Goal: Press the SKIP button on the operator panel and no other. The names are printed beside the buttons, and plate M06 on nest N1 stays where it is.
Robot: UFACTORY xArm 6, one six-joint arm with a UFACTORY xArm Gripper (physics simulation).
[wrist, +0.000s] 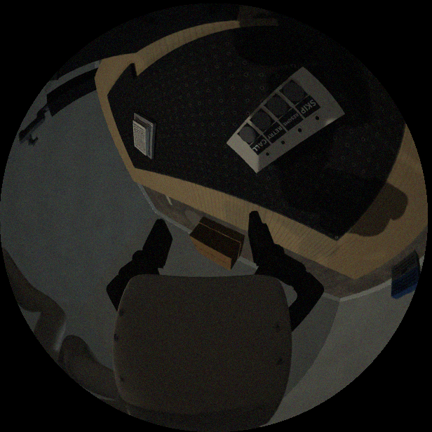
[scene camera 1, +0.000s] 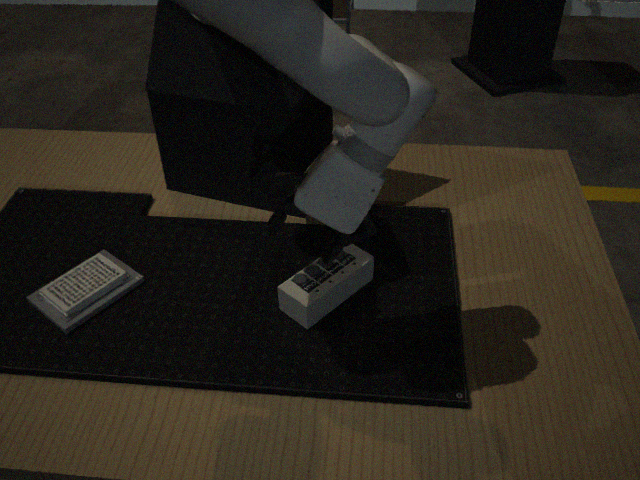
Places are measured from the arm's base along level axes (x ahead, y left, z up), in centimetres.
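Where they show: gripper, fingertip midpoint: (scene camera 1: 297,245).
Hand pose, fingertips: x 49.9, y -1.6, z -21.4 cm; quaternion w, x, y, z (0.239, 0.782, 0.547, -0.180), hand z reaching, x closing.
Note:
After its pixels a point has its place.
The operator panel (scene camera 1: 341,297) {x 47.2, y 6.5, z -37.6 cm} (wrist: 327,100) is a pale block with four dark round buttons in a row. In the wrist view the SKIP button (wrist: 293,90) is at the upper right end; RESUME (wrist: 278,104), RETRY (wrist: 262,119) and CALL (wrist: 247,134) follow toward the lower left. Plate M06 (scene camera 1: 85,281) {x 28.6, y -34.2, z -36.7 cm} (wrist: 140,135) sits on nest N1 (scene camera 1: 122,292) {x 32.1, y -28.5, z -38.2 cm} (wrist: 152,139), well left of the panel. My gripper (scene camera 1: 305,235) {x 49.9, y -1.6, z -21.4 cm} (wrist: 206,225) is open and empty, above and behind the panel in the scene view. Its dark fingers are hard to make out there, and the panel's far end is dim.
A black mat (scene camera 1: 180,320) {x 41.4, y -20.2, z -39.0 cm} (wrist: 200,75) lies under the panel and nest on the wooden table (scene camera 1: 542,248) {x 46.1, y 48.4, z -40.4 cm} (wrist: 210,195). A large black block (scene camera 1: 232,134) {x 11.9, y -2.3, z -23.4 cm} stands behind the mat. A brown box (wrist: 215,245) and a blue object (wrist: 406,280) show beyond the table.

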